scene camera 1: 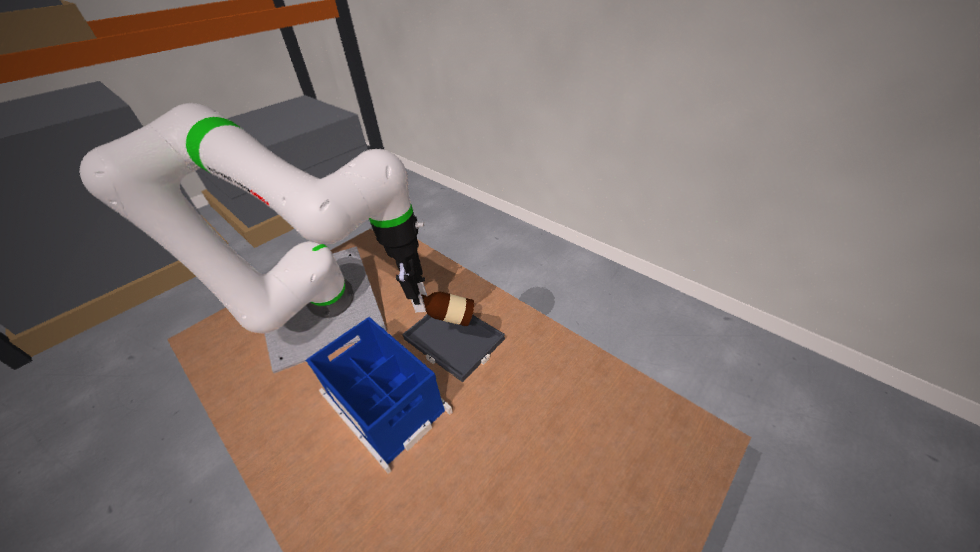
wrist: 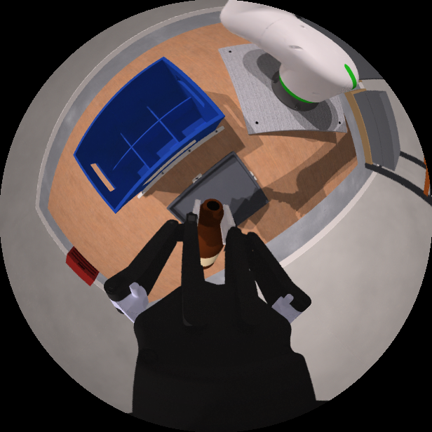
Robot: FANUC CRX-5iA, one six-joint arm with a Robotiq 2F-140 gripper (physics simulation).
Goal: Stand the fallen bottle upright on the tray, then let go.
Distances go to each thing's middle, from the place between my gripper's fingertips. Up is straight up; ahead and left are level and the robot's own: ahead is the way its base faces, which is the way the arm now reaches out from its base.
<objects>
My gripper is now 50 mm short of the brown bottle (scene camera 1: 443, 306), 40 mm to the right of it and 10 mm above it.
</objects>
